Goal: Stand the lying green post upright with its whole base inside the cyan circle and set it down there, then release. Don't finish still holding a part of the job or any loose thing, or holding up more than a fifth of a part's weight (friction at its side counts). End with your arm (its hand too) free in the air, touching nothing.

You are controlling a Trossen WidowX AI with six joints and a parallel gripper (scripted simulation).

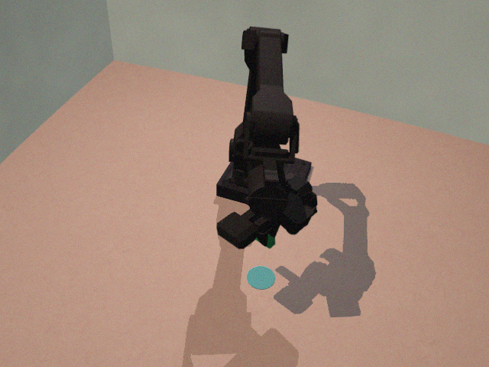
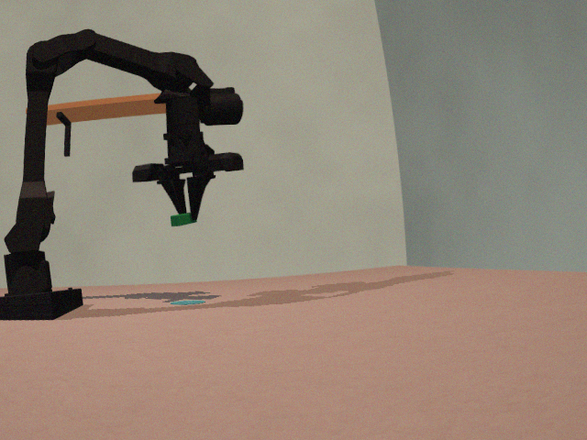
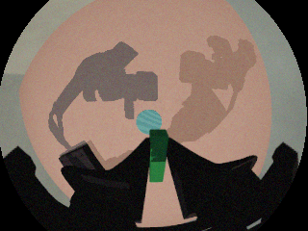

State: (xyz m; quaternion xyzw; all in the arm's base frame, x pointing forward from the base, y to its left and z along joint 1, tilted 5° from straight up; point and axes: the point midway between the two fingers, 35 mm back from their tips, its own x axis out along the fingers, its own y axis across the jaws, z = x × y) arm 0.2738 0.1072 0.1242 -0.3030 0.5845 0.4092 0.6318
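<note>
The cyan circle is 170 mm below my hand and 10 mm behind it. Also, from my hand: green post: 30 mm below, 10 mm to the right, 10 mm behind.
</note>
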